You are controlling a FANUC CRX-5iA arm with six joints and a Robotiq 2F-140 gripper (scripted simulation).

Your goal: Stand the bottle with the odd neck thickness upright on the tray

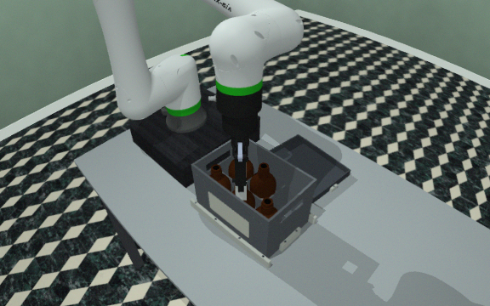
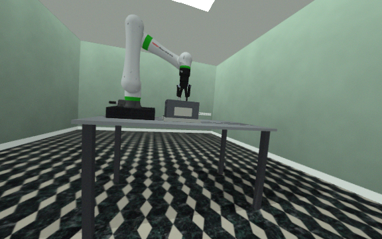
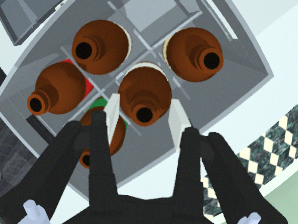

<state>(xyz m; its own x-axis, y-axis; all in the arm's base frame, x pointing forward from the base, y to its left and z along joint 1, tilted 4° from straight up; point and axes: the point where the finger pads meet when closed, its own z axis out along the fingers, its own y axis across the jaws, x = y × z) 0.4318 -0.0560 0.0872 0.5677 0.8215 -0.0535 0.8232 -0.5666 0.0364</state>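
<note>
Now: the brown bottle 80 mm below my hand. From my hand the other things lie so: glass bottle: 100 mm behind, 70 mm to the left, 80 mm below; crate: 10 mm behind, 40 mm to the left, 90 mm below; dark grey tray: 60 mm behind, 300 mm to the left, 160 mm below.
</note>
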